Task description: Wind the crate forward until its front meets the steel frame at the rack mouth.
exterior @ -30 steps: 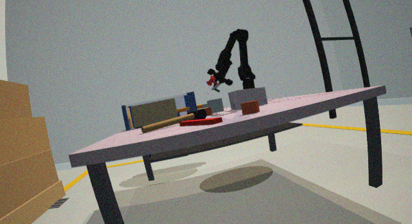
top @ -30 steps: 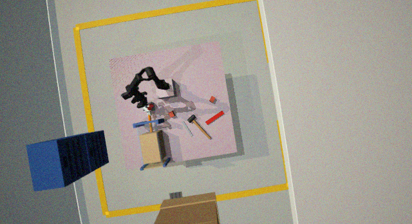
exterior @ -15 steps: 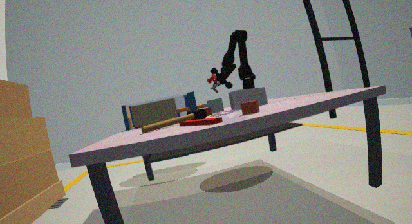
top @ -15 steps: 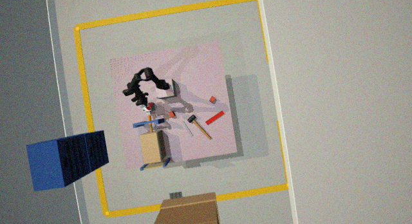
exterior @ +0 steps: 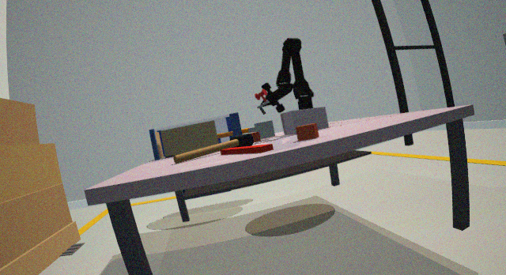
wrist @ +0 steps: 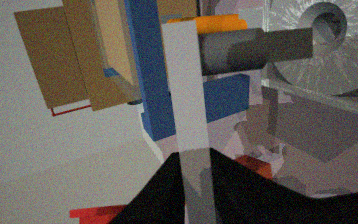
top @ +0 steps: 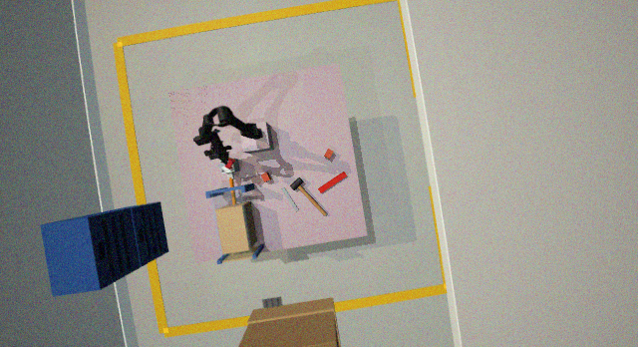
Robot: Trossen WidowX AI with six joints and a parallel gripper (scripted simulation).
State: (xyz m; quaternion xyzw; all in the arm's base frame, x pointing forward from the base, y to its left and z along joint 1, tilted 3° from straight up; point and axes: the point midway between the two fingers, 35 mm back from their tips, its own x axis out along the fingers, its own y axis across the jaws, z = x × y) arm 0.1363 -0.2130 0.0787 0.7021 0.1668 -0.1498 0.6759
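The red knob lies 5 cm to the left of my gripper tip and 4 cm above it. Also, from my gripper tip: grey winch 2 cm behind, 6 cm to the right, 15 cm below; then blue steel frame 16 cm ahead, 7 cm to the right, 8 cm below; then winch handle 1 cm behind, 1 cm to the left, 1 cm above.
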